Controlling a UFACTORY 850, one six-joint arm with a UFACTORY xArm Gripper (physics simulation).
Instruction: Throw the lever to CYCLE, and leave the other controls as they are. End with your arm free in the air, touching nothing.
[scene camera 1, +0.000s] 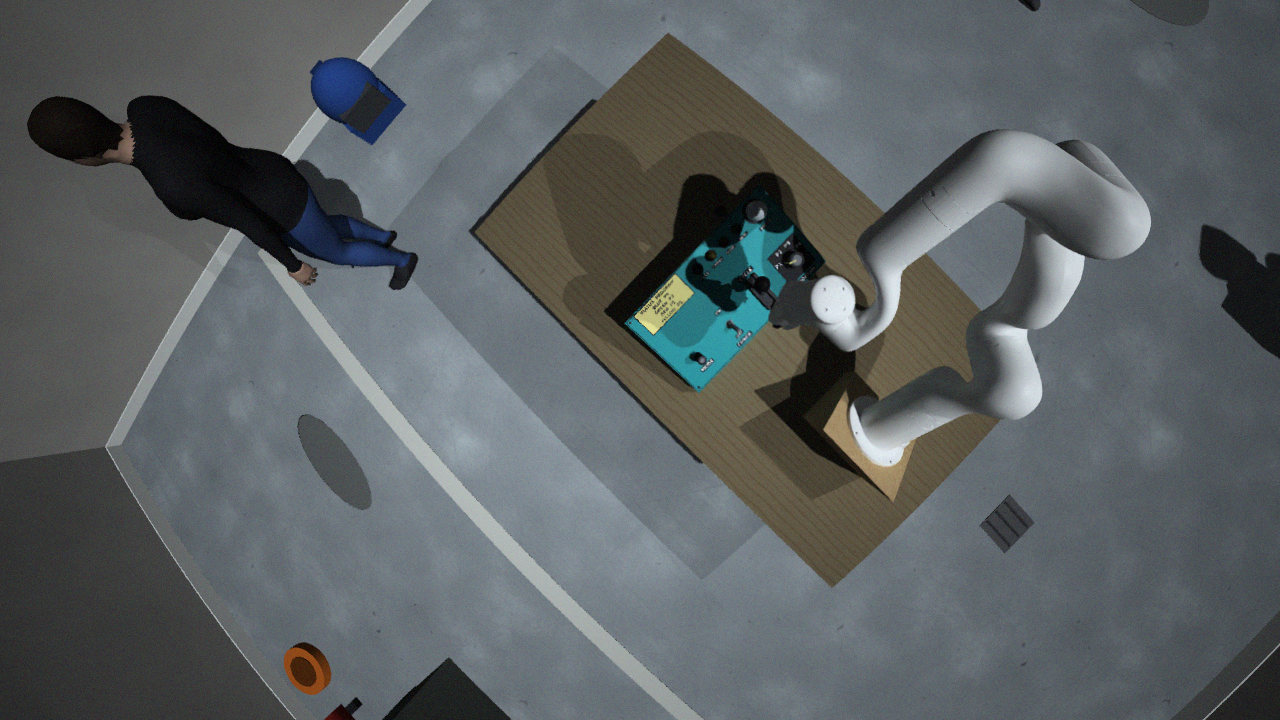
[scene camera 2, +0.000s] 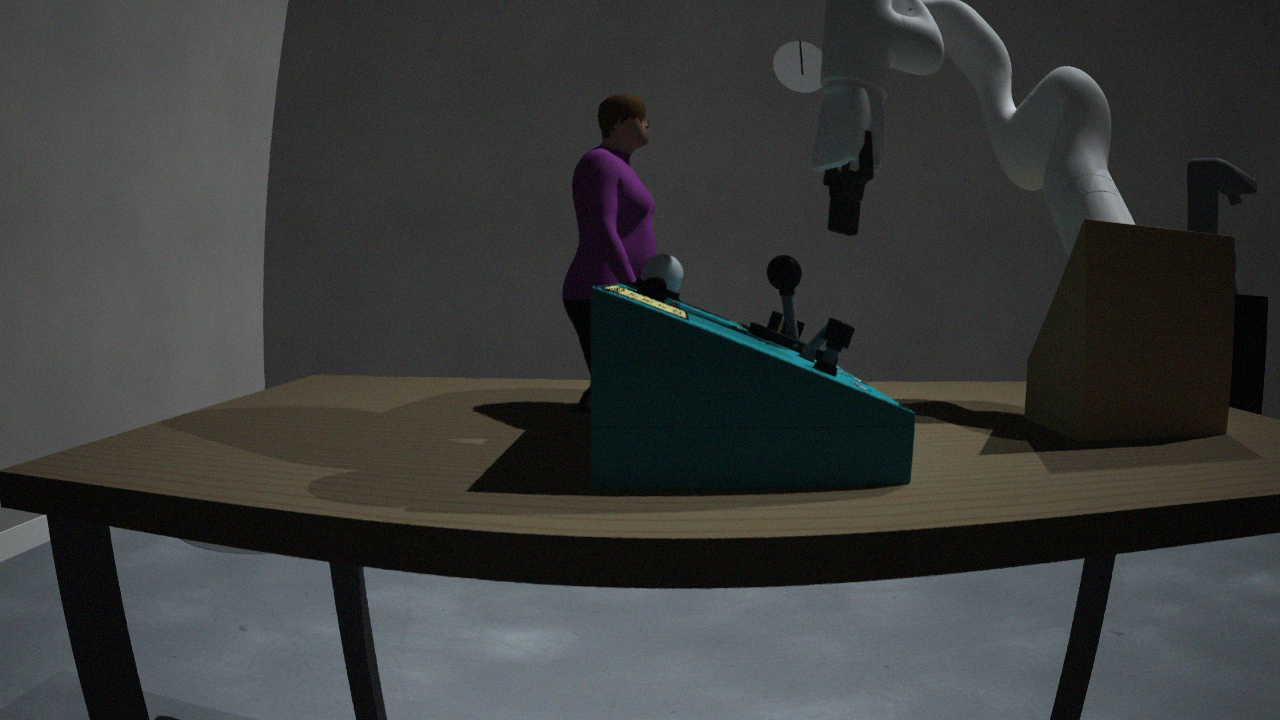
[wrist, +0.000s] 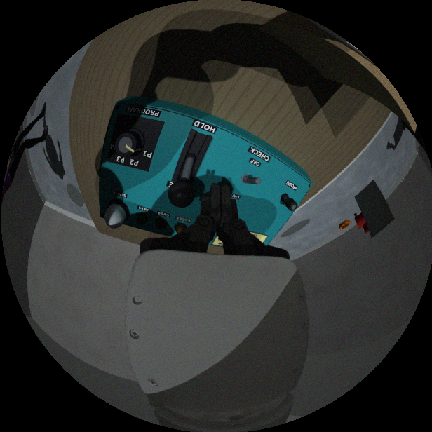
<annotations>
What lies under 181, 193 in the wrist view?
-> A black ball-topped lever.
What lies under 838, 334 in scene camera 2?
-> A mode switch.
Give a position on a black ball-topped lever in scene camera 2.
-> At 784, 273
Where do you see my gripper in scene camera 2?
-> At 842, 232
</annotations>
